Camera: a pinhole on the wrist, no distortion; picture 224 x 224 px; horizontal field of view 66.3 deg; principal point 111.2 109.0 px. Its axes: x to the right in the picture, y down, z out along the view. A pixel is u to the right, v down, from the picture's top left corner.
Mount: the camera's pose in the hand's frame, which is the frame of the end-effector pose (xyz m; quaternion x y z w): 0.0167 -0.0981 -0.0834 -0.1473 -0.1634 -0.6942 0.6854
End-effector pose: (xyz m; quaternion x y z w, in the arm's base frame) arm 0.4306 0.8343 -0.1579 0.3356 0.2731 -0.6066 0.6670
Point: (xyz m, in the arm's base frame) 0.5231 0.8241 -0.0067
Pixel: 39.3 33.0
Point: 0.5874 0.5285 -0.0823
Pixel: 82.0 165.2
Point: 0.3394 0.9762 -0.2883
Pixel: behind the camera
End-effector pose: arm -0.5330 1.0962 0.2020 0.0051 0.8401 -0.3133 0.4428
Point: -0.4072 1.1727 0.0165
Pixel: 17.2 124.2
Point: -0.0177 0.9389 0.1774
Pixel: 149.0 31.5
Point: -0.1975 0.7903 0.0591
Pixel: 184.1 103.0
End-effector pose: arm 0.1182 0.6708 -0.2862 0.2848 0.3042 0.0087 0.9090
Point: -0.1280 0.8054 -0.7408
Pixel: behind the camera
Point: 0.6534 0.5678 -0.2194
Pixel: outside the picture
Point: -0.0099 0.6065 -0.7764
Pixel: behind the camera
